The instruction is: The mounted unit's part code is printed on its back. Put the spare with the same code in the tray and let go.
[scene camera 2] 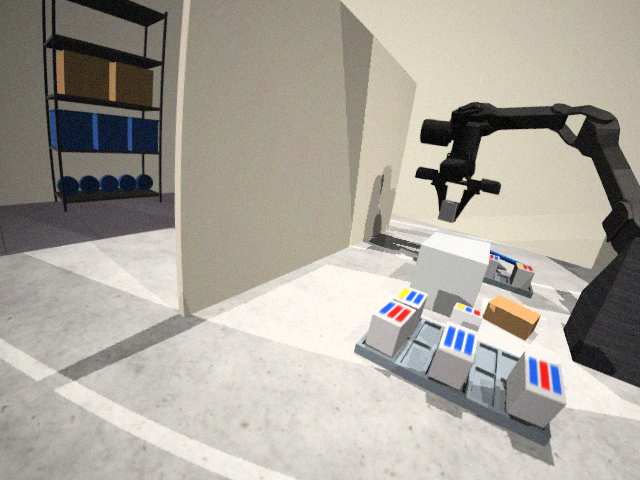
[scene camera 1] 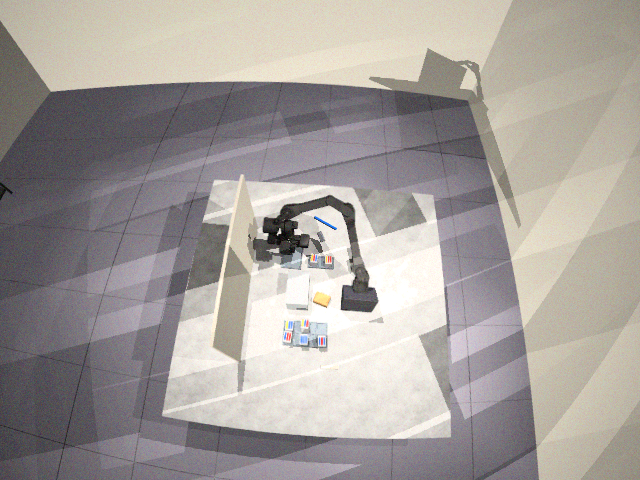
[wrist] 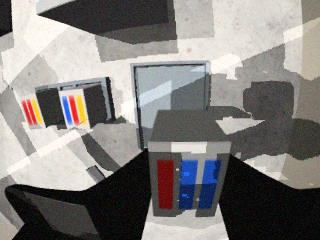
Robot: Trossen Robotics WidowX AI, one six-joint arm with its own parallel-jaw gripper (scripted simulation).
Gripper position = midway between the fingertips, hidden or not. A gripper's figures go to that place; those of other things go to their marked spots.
Scene:
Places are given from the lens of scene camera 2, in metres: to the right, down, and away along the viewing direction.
my gripper [scene camera 2: 448, 216]: 0.30, -0.06, 0.63
orange-brown box [scene camera 2: 516, 319]: 0.29, 0.12, 0.38
tall beige partition [scene camera 2: 290, 133]: -0.04, -0.15, 0.38
The marked spots on the tall beige partition and the orange-brown box are 0.43 m apart.

